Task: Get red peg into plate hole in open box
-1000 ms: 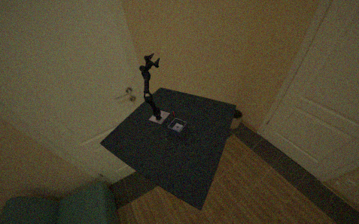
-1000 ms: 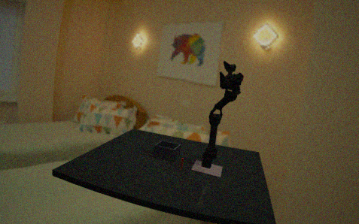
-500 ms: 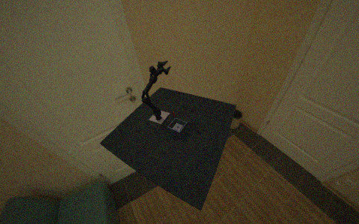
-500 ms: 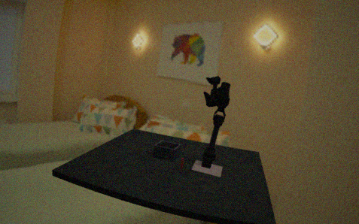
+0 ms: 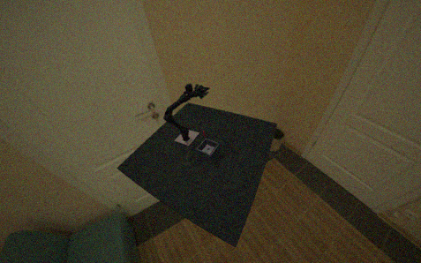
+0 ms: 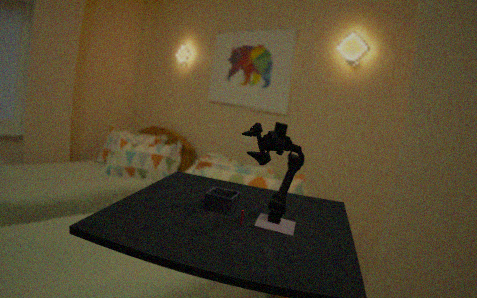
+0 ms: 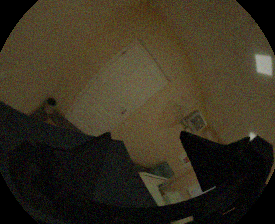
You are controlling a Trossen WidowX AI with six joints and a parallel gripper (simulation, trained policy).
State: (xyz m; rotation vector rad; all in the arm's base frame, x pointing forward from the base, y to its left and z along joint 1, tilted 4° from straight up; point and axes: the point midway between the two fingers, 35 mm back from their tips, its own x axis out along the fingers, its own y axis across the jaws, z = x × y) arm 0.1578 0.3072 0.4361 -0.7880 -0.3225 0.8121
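My gripper tip is 42 cm above the red peg, 20 cm to the left of it and 1 cm short of it. Also, from my gripper tip: plate: 41 cm below, 37 cm to the right, 17 cm ahead; then box: 43 cm below, 37 cm to the right, 17 cm ahead.
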